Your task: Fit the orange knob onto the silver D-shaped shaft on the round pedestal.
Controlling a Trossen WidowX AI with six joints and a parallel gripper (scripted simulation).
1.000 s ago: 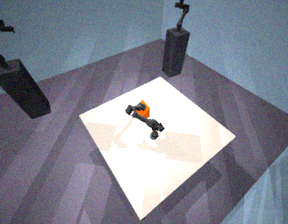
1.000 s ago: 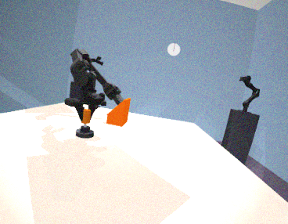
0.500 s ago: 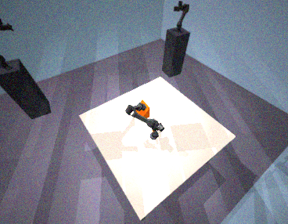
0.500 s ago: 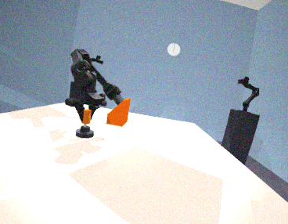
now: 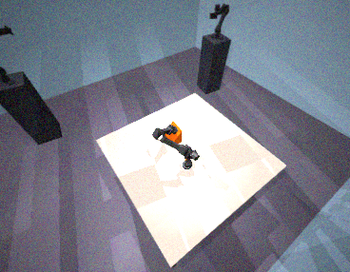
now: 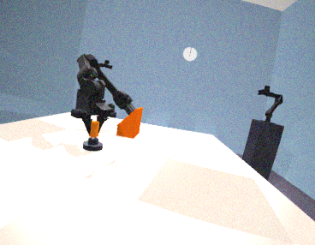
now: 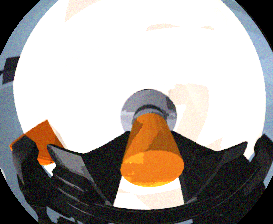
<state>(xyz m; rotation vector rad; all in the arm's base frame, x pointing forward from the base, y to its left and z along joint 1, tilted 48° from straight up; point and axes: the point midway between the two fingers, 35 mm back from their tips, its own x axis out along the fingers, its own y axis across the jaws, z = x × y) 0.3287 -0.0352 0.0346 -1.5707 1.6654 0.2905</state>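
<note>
Now: gripper tip 30 mm above the dark round pedestal. The rest, counted from my gripper tip: orange knob 30 mm above.
</note>
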